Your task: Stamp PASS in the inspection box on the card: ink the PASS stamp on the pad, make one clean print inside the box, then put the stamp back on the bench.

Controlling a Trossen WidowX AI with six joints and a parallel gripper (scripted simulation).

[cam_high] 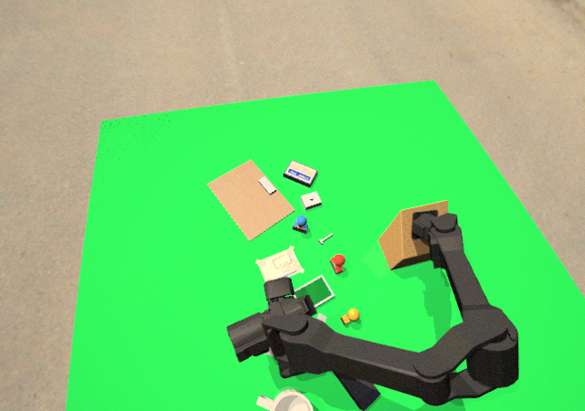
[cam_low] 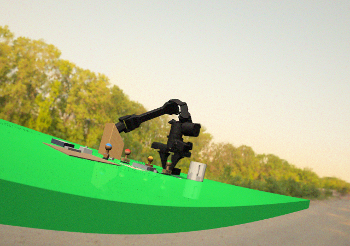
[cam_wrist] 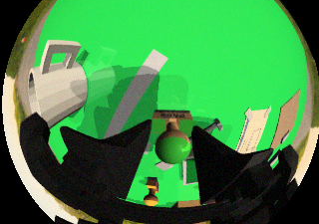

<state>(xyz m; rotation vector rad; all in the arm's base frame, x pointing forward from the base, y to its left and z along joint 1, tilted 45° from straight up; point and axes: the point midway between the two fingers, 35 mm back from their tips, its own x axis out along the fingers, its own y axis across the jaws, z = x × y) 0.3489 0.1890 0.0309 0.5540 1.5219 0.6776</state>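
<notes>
The ink pad is 80 mm behind my gripper tip, 70 mm to the right of it and 20 mm below it. Also, from my gripper tip: green-knobbed stamp (right at my gripper tip); mug (150 mm to the left, 30 mm ahead, 10 mm above); strip (60 mm to the left, 20 mm below).
</notes>
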